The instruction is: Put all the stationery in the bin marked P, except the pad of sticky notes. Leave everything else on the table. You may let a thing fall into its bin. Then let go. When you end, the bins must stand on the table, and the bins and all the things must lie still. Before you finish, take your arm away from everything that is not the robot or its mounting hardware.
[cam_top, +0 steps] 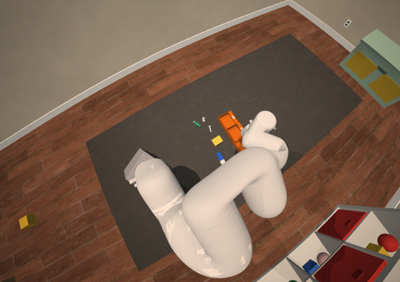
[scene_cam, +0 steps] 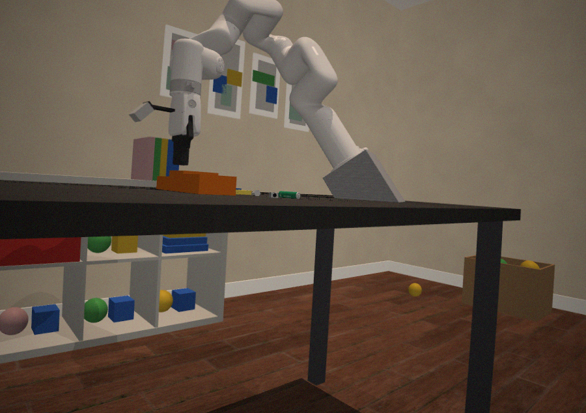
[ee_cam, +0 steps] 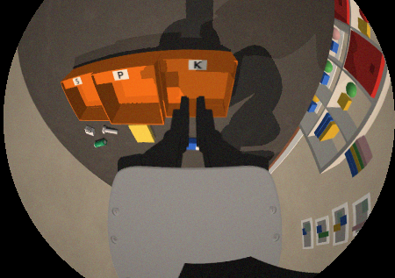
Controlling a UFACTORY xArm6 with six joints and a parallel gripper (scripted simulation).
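My hand is 8 cm to the right of the orange bin and 6 cm above it. The rest, counted from my hand: silver bolt: 9 cm behind, 19 cm to the left, 8 cm below; sticky notes pad: 10 cm behind, 11 cm to the left, 8 cm below; eraser: 15 cm behind, 1 cm to the left, 8 cm below.
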